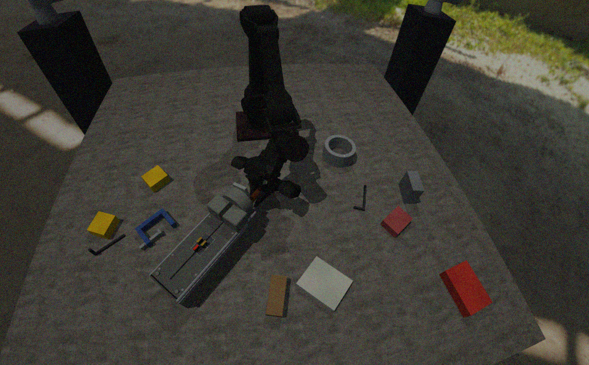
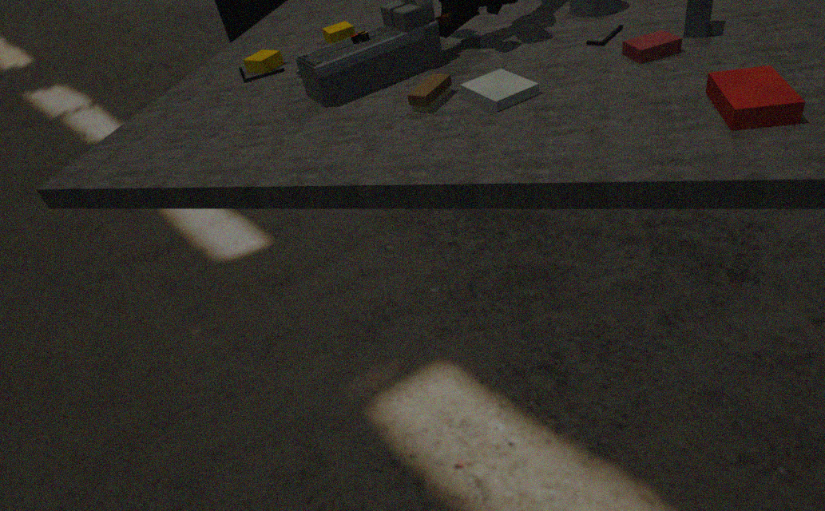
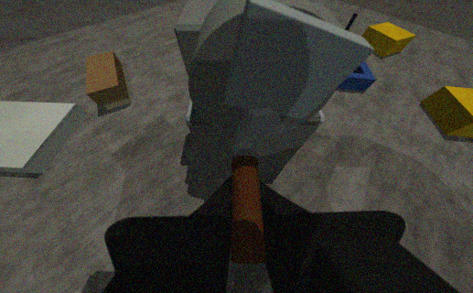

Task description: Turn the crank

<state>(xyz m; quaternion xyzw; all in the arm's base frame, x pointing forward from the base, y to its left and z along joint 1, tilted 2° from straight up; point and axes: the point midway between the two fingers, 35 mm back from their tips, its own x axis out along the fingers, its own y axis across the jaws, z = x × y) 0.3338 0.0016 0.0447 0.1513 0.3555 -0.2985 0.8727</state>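
Now: gripper tip 13 cm short of the red pointer, 12 cm to the left of it and 5 cm below it. Round my gripper tip: white plate (21 cm ahead, 16 cm to the left, 2 cm below); brown crank handle (3 cm above, 2 cm behind, 1 cm to the left); brown block (23 cm ahead, 4 cm to the left, 2 cm below).
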